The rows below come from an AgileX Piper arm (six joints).
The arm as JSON. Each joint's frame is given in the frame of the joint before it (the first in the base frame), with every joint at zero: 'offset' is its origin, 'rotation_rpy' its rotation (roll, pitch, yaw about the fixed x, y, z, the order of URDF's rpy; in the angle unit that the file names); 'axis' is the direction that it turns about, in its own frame. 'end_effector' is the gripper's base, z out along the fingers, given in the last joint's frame.
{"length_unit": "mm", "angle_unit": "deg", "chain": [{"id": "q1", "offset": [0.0, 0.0, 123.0], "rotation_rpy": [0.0, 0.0, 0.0], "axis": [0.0, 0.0, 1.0]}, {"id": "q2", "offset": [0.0, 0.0, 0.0], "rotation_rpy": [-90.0, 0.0, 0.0], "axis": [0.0, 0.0, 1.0]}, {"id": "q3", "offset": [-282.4, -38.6, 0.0], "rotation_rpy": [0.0, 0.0, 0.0], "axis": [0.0, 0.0, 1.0]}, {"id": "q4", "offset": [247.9, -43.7, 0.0], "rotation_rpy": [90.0, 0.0, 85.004], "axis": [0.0, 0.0, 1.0]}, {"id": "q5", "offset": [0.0, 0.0, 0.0], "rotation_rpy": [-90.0, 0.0, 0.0], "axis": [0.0, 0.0, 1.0]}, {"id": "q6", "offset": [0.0, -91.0, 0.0], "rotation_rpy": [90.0, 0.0, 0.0], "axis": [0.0, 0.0, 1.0]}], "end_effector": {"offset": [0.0, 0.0, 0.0], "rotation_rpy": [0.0, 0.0, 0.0]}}
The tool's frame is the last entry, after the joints.
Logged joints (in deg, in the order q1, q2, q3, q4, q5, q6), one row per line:
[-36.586 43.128 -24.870 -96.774 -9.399 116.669]
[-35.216 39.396 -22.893 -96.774 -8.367 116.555]
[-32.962 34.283 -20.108 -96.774 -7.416 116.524]
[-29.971 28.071 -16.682 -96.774 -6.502 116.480]
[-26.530 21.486 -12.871 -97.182 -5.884 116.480]
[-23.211 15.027 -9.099 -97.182 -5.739 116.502]
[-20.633 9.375 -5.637 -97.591 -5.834 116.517]
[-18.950 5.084 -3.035 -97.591 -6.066 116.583]
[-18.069 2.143 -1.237 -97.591 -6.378 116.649]
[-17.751 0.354 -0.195 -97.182 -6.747 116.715]
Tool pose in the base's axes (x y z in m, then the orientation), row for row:
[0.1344 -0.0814 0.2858 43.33 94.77 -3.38]
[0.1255 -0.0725 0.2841 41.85 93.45 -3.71]
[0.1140 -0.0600 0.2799 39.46 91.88 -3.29]
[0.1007 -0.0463 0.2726 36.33 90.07 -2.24]
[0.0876 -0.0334 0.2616 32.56 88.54 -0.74]
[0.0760 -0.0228 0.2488 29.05 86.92 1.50]
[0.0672 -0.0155 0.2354 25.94 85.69 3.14]
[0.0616 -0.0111 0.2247 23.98 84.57 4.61]
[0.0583 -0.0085 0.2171 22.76 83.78 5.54]
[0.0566 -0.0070 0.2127 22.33 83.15 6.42]
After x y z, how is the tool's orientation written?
As a rotation vector, in degrees.
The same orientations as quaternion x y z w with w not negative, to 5 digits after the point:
[0.32807 0.71755 -0.02559 0.61387]
[0.31846 0.71110 -0.02823 0.62619]
[0.30224 0.70375 -0.02520 0.64246]
[0.28040 0.69518 -0.01729 0.66166]
[0.25311 0.68829 -0.00575 0.67983]
[0.22733 0.68019 0.01174 0.69680]
[0.20401 0.67391 0.02469 0.70966]
[0.18928 0.66754 0.03639 0.71919]
[0.18008 0.66289 0.04383 0.72542]
[0.17695 0.65889 0.05087 0.72936]

